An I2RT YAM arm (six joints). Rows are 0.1 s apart.
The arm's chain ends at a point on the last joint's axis. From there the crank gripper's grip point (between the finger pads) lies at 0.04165 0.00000 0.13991 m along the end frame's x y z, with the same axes.
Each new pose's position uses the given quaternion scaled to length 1; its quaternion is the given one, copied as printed.
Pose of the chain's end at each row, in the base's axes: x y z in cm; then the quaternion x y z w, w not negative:
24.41 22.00 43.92 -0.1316 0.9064 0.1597 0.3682
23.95 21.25 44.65 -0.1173 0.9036 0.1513 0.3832
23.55 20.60 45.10 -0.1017 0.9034 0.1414 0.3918
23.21 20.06 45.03 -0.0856 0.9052 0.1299 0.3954
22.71 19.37 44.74 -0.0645 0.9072 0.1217 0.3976
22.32 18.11 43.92 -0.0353 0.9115 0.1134 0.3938
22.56 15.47 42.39 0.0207 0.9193 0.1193 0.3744
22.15 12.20 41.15 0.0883 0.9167 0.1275 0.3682
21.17 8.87 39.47 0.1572 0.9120 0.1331 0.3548
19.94 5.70 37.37 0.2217 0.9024 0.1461 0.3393
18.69 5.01 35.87 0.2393 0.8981 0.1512 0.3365
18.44 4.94 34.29 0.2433 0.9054 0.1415 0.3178
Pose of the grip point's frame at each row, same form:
30.27 26.90 31.48 -0.1316 0.9064 0.1597 0.3682
30.32 25.93 32.38 -0.1173 0.9036 0.1513 0.3832
30.25 24.99 32.90 -0.1017 0.9034 0.1414 0.3918
30.11 24.08 32.81 -0.0856 0.9052 0.1299 0.3954
29.77 23.09 32.52 -0.0645 0.9072 0.1217 0.3976
29.39 21.50 31.60 -0.0353 0.9115 0.1134 0.3938
29.27 18.85 29.87 0.0207 0.9193 0.1193 0.3744
28.94 15.63 28.69 0.0883 0.9167 0.1275 0.3682
27.90 12.29 26.98 0.1572 0.9120 0.1331 0.3548
26.62 9.36 24.92 0.2217 0.9024 0.1461 0.3393
25.41 8.77 23.47 0.2393 0.8981 0.1512 0.3365
24.62 8.57 21.58 0.2433 0.9054 0.1415 0.3178

